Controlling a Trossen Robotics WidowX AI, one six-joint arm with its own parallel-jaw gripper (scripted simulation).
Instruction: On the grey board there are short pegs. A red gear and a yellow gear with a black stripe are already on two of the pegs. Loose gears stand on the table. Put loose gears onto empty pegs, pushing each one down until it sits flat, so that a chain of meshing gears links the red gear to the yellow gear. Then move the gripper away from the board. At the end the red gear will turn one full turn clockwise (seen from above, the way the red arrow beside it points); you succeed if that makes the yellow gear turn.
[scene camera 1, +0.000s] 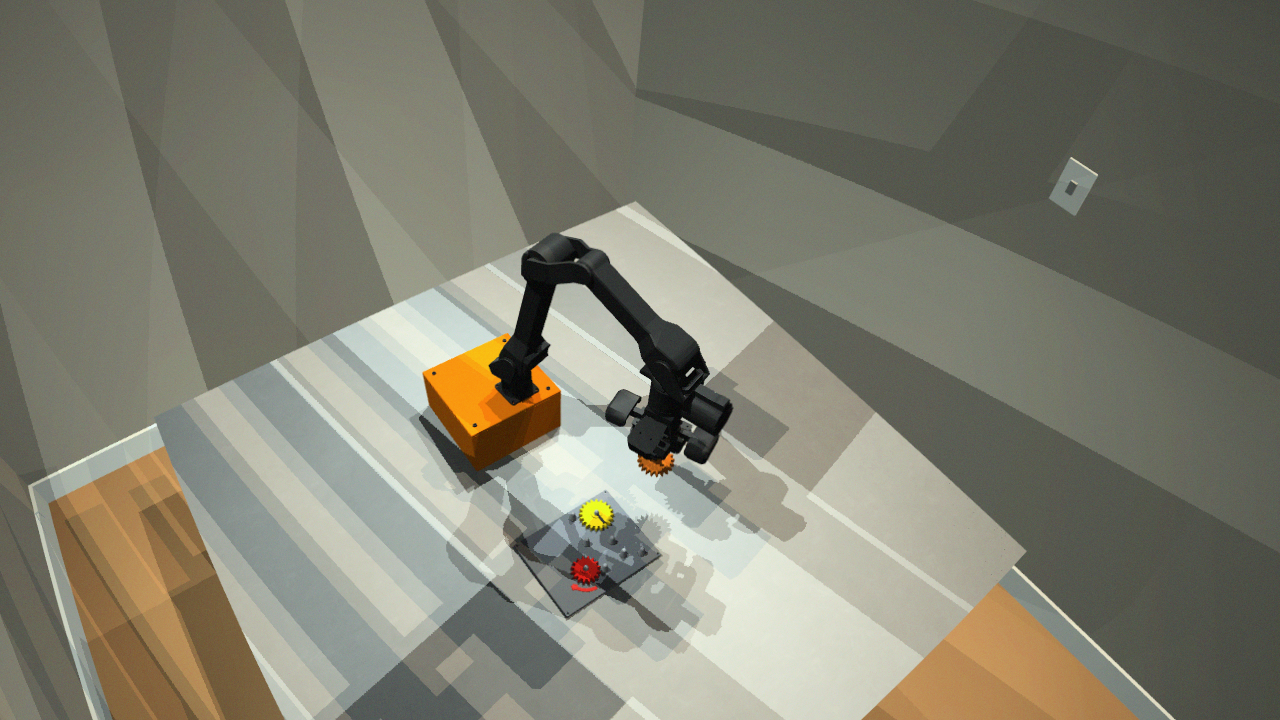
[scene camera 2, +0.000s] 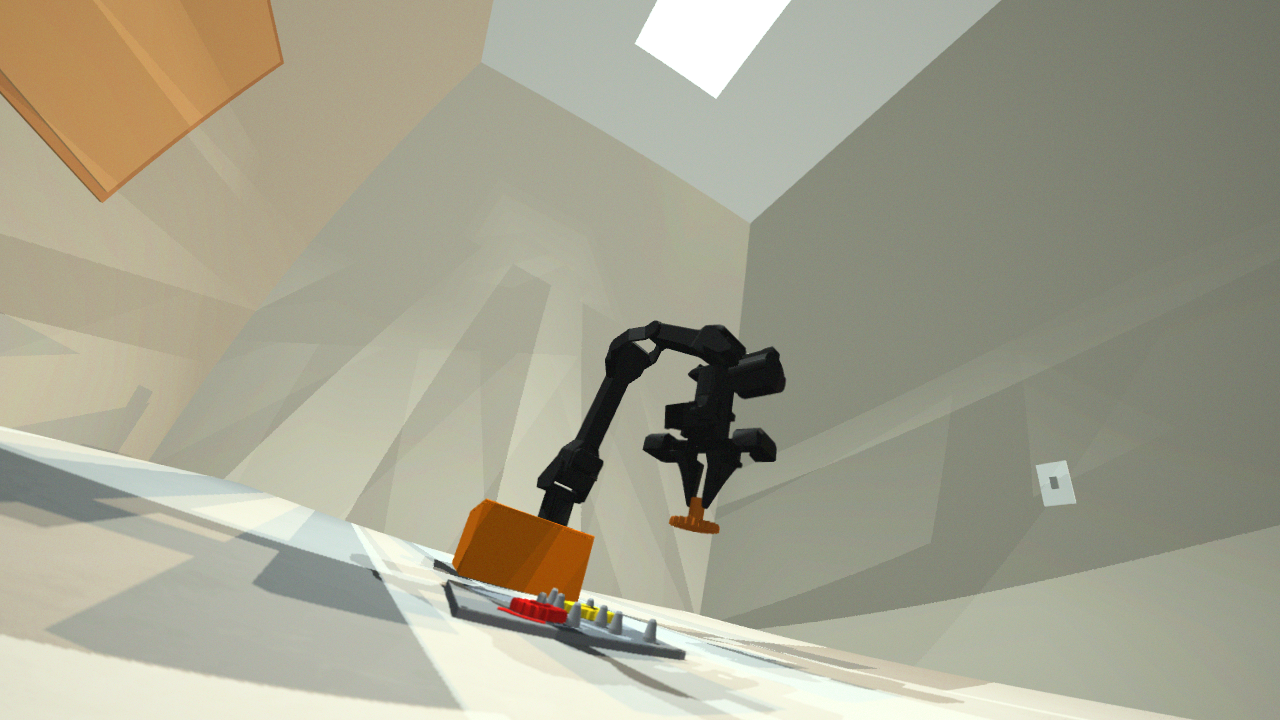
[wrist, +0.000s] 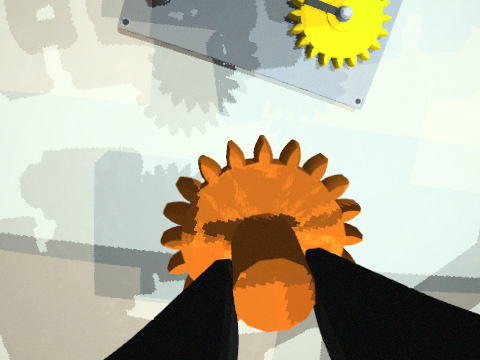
Labels:
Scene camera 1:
my gripper
yellow gear
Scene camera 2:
my gripper
orange gear: held by my gripper
red gear
grey board
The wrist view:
my gripper
orange gear

